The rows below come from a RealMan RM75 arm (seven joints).
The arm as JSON. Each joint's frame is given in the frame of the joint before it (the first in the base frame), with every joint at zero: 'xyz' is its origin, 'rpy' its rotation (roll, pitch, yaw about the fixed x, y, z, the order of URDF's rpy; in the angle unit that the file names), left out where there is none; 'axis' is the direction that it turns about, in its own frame. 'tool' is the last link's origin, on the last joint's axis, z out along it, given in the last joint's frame.
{
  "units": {
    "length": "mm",
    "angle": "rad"
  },
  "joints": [
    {
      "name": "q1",
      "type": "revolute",
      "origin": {
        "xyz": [
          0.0,
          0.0,
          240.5
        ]
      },
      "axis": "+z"
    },
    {
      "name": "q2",
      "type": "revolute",
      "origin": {
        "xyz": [
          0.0,
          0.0,
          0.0
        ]
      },
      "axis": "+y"
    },
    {
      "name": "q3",
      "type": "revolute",
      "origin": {
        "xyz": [
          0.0,
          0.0,
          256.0
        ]
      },
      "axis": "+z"
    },
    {
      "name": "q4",
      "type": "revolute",
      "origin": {
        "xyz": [
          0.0,
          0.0,
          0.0
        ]
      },
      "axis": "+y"
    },
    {
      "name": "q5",
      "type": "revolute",
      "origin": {
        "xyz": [
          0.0,
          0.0,
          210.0
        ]
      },
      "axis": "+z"
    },
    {
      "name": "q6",
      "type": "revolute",
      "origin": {
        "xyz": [
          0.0,
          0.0,
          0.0
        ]
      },
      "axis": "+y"
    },
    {
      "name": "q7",
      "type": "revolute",
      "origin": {
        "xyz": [
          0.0,
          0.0,
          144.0
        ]
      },
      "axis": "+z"
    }
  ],
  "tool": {
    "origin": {
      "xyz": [
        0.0,
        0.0,
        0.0
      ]
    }
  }
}
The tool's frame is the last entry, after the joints.
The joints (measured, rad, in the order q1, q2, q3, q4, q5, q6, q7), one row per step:
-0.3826 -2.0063 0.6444 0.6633 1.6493 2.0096 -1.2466
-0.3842 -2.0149 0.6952 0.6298 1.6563 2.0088 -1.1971
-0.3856 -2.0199 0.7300 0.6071 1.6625 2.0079 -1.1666
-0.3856 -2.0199 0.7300 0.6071 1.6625 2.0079 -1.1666
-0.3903 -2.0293 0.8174 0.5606 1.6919 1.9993 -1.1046
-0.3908 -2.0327 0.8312 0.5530 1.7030 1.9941 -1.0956
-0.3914 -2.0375 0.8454 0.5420 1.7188 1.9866 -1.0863
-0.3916 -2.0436 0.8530 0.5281 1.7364 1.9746 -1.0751
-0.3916 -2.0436 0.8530 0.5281 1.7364 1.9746 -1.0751
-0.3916 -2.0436 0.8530 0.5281 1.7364 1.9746 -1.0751
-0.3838 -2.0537 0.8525 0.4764 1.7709 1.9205 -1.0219
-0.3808 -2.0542 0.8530 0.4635 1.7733 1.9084 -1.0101
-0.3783 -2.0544 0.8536 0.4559 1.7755 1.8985 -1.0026
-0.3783 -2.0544 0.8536 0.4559 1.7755 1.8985 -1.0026
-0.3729 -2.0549 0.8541 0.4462 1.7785 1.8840 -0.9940
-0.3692 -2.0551 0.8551 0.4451 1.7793 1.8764 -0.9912
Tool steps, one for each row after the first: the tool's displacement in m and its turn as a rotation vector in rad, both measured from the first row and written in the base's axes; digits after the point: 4 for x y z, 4 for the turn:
0.0021 -0.0045 -0.0148 -0.0310 0.0056 -0.0331
0.0034 -0.0080 -0.0245 -0.0552 0.0102 -0.0540
0.0034 -0.0080 -0.0245 -0.0552 0.0102 -0.0540
0.0051 -0.0173 -0.0473 -0.1276 0.0399 -0.1011
0.0049 -0.0193 -0.0522 -0.1434 0.0488 -0.1055
0.0044 -0.0219 -0.0584 -0.1641 0.0592 -0.1074
0.0034 -0.0242 -0.0650 -0.1793 0.0687 -0.1030
0.0034 -0.0242 -0.0650 -0.1793 0.0687 -0.1030
0.0034 -0.0242 -0.0650 -0.1793 0.0687 -0.1030
-0.0047 -0.0293 -0.0800 -0.1744 0.0941 -0.0662
-0.0069 -0.0306 -0.0826 -0.1707 0.0978 -0.0559
-0.0086 -0.0313 -0.0843 -0.1678 0.1025 -0.0479
-0.0086 -0.0313 -0.0843 -0.1678 0.1025 -0.0479
-0.0115 -0.0327 -0.0868 -0.1644 0.1094 -0.0337
-0.0130 -0.0332 -0.0876 -0.1616 0.1146 -0.0269

